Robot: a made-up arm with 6 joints.
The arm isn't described. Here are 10 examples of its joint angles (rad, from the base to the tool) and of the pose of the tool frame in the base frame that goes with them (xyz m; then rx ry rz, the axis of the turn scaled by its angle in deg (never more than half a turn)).
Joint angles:
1: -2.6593 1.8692 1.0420 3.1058 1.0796 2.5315
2: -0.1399 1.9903 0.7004 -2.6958 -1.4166 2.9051
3: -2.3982 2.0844 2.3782 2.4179 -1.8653 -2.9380
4: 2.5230 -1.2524 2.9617 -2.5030 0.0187 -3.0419
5: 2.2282 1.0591 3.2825 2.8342 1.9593 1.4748
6: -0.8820 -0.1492 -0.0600 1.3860 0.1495 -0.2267
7: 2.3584 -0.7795 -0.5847 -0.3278 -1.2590 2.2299
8: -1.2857 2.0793 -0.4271 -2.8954 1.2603 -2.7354
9: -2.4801 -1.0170 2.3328 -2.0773 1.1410 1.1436
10: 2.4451 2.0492 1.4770 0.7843 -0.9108 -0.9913
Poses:
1: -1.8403 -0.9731 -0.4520 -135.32 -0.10 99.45
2: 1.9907 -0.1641 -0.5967 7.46 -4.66 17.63
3: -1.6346 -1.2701 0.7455 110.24 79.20 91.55
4: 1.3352 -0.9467 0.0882 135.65 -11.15 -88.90
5: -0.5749 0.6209 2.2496 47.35 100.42 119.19
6: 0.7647 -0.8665 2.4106 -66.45 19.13 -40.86
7: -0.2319 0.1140 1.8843 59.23 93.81 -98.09
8: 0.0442 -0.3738 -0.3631 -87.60 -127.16 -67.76
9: 1.5151 1.4517 1.2952 -79.71 -103.91 28.28
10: -1.6456 1.5728 -0.4242 -65.11 22.61 81.26
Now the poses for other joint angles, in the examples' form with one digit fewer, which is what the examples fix.
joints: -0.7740 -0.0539 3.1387 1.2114 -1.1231 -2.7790
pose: -0.906 0.567 2.067 37.7 -129.8 116.6
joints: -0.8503 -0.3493 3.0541 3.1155 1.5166 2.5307
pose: -0.875 1.007 1.965 -21.8 -101.6 -0.4
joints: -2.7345 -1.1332 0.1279 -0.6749 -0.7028 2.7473
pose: 0.713 0.189 2.530 81.3 -128.8 65.3
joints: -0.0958 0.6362 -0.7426 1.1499 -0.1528 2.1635
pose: 1.265 -0.159 0.707 127.5 -5.6 -114.2
